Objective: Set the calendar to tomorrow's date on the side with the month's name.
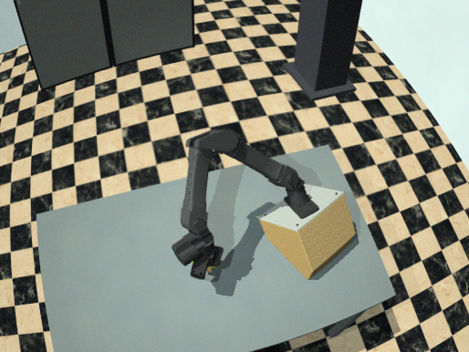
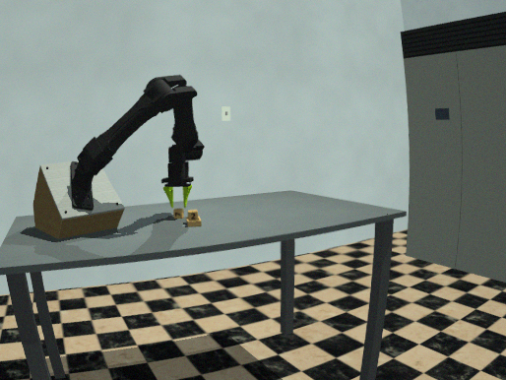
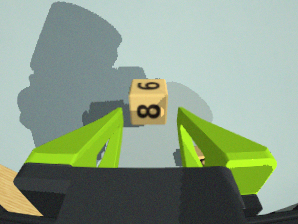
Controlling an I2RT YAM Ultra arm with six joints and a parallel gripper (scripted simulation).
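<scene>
Right now the tan tray is 1 cm behind my hand, 13 cm to the right of it and 3 cm below it.
</scene>
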